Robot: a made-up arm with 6 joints.
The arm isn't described. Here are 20 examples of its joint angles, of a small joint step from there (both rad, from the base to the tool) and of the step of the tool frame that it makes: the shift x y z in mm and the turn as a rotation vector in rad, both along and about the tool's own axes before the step.
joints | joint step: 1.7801 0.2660 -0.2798 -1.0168 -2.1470 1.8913 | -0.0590 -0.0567 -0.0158 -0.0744 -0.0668 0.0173
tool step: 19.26 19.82 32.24 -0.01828 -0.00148 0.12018
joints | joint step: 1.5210 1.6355 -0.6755 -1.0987 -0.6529 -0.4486 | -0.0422 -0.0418 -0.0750 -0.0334 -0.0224 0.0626
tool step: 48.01 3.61 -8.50 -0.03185 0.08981 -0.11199
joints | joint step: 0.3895 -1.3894 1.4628 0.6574 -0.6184 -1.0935 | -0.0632 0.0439 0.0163 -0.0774 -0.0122 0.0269
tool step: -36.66 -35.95 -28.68 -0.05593 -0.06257 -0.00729
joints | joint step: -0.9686 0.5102 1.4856 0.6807 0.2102 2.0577 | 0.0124 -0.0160 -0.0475 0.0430 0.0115 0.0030
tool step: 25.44 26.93 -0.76 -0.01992 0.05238 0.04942
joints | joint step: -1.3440 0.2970 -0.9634 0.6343 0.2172 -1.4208 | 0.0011 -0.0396 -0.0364 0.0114 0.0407 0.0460
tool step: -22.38 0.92 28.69 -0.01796 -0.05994 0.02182
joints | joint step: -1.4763 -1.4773 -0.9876 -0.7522 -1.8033 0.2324 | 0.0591 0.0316 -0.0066 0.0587 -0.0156 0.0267
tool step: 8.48 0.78 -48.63 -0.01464 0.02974 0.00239
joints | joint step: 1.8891 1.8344 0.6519 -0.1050 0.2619 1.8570 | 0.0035 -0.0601 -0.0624 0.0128 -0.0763 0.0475
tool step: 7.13 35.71 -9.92 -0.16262 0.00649 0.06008
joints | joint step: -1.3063 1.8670 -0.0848 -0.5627 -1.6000 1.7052 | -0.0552 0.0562 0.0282 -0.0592 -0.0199 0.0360
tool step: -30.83 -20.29 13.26 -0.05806 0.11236 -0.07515
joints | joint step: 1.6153 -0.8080 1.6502 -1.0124 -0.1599 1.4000 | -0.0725 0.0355 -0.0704 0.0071 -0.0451 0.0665
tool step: -20.93 17.59 -47.14 -0.09826 0.04065 0.03834
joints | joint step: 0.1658 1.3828 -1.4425 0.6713 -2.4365 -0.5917 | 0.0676 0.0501 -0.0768 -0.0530 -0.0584 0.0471
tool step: -17.97 10.82 7.87 0.09210 0.13747 -0.06653
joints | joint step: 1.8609 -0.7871 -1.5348 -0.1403 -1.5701 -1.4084 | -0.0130 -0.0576 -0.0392 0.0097 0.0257 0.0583
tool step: 1.86 15.04 27.36 -0.05141 0.06795 -0.04941
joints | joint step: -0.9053 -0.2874 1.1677 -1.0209 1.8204 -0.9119 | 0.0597 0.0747 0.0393 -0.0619 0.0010 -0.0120
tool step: 0.40 -23.06 -24.45 -0.00773 -0.03700 0.05482
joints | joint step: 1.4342 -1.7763 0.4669 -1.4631 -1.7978 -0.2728 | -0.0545 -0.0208 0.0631 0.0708 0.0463 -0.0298
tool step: 32.96 18.55 -6.28 -0.04006 0.01585 0.11538
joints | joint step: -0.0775 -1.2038 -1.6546 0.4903 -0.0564 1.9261 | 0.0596 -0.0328 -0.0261 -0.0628 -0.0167 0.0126
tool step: -3.03 10.49 -49.22 -0.04110 0.05575 -0.01646
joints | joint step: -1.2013 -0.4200 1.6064 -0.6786 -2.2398 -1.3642 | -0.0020 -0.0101 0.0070 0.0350 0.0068 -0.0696
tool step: -0.53 -3.90 -5.83 0.02576 0.02658 0.04728
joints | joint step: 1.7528 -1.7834 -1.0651 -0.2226 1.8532 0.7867 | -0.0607 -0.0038 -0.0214 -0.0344 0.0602 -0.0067
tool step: -14.14 13.69 -57.50 0.05075 0.00690 0.02031
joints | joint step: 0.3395 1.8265 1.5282 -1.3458 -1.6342 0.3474 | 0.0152 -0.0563 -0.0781 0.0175 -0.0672 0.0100
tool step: -6.48 10.92 14.27 -0.09131 0.11412 -0.06856
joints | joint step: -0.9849 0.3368 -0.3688 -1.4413 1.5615 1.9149 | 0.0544 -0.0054 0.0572 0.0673 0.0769 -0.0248
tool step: 29.38 5.64 -15.18 0.05370 0.09204 -0.03530
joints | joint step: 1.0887 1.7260 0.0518 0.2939 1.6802 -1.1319 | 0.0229 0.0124 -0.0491 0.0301 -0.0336 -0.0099
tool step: -10.90 -28.98 9.51 0.06612 -0.03232 -0.06449
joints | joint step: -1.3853 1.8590 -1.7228 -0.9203 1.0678 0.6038 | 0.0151 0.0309 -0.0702 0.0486 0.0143 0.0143
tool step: 0.12 21.14 -8.97 0.01695 0.03909 0.03800
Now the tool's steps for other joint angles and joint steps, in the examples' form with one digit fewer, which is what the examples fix.
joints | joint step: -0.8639 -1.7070 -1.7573 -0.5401 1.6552 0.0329 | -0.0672 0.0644 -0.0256 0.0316 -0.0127 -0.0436
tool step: 48.8 29.4 -38.1 0.0471 0.0671 0.0934
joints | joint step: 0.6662 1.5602 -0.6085 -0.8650 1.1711 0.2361 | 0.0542 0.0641 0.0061 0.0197 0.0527 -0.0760
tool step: 10.1 5.2 31.1 0.1216 -0.0825 0.1056
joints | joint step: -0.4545 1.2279 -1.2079 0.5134 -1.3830 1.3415 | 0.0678 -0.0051 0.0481 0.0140 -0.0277 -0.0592
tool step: -18.9 18.8 -6.9 -0.0331 -0.0173 0.0588
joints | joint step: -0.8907 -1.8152 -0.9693 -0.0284 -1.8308 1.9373 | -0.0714 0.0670 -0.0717 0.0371 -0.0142 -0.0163
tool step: 35.5 -70.9 21.9 -0.1171 -0.0668 0.0367
